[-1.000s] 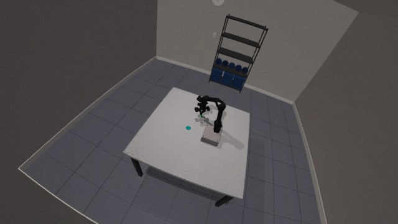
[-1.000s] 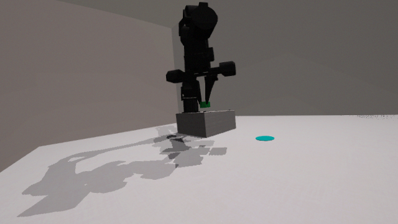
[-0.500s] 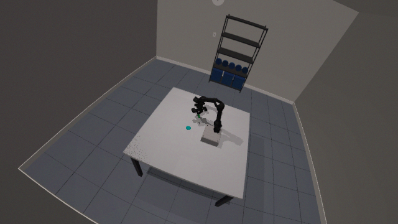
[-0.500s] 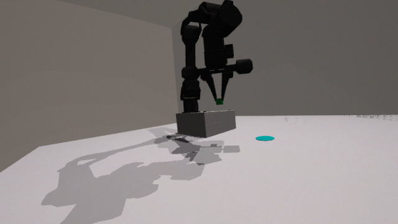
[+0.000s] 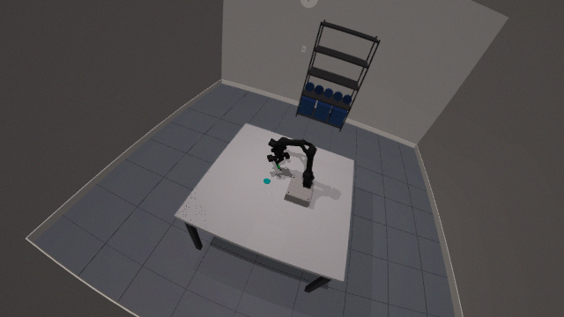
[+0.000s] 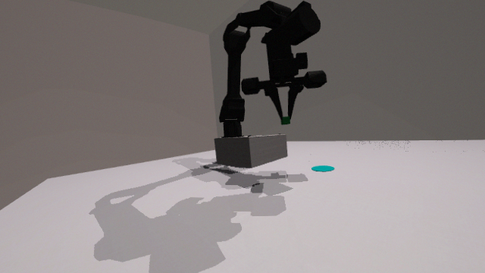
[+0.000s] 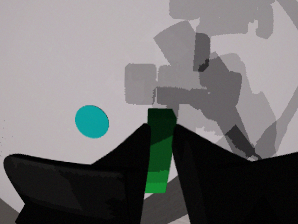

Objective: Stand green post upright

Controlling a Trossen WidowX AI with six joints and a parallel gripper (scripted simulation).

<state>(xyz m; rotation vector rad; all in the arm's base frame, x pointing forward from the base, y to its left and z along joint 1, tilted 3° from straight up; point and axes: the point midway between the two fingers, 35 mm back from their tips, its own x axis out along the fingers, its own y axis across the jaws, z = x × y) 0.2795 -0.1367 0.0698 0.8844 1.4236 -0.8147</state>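
Right now the cyan circle is 14 cm below my gripper tip, 10 cm to the left of it and 6 cm ahead of it. Also, from my gripper tip: green post 2 cm to the left, 1 cm behind.
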